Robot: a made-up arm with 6 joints.
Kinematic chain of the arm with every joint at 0, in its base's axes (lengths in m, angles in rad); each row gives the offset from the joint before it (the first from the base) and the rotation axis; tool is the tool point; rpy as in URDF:
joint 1: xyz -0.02 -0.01 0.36 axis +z
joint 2: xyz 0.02 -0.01 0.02 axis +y
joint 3: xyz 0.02 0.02 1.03 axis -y
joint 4: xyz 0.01 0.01 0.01 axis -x
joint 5: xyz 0.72 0 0 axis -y
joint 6: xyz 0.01 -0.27 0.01 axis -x
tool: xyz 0 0.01 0.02 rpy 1.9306 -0.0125 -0.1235
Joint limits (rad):
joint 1: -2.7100..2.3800
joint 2: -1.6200..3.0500
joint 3: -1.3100..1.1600
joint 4: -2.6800..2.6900
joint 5: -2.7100..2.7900
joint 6: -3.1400..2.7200
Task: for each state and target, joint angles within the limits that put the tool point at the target. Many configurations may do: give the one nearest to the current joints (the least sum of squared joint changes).
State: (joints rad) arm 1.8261 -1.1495 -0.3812 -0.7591 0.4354 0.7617
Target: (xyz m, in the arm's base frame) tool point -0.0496 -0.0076 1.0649
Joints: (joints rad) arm 1.8541 -0.8782 -0.5474 -1.6773 0.4202 0.8316
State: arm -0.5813 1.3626 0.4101 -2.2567 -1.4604 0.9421
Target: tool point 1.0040 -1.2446 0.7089
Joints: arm -0.9981 0.9530 0.8410 -2.3003 -1.4581 0.9321
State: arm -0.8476 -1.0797 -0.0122 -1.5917 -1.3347 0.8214
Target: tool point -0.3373 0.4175 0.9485
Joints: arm -0.7055 -1.6200 -0.4518 -1.9523 -1.4183 1.0054
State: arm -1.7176 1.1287 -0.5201 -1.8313 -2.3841 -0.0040
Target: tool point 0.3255 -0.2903 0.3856
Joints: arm -1.0754 0.8462 -0.9921 -2.0711 -2.4154 -0.0298
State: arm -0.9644 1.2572 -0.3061 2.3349 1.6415 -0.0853
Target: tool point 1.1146 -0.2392 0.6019
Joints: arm -0.3991 0.6858 -0.4485 2.4680 1.6304 -0.0917
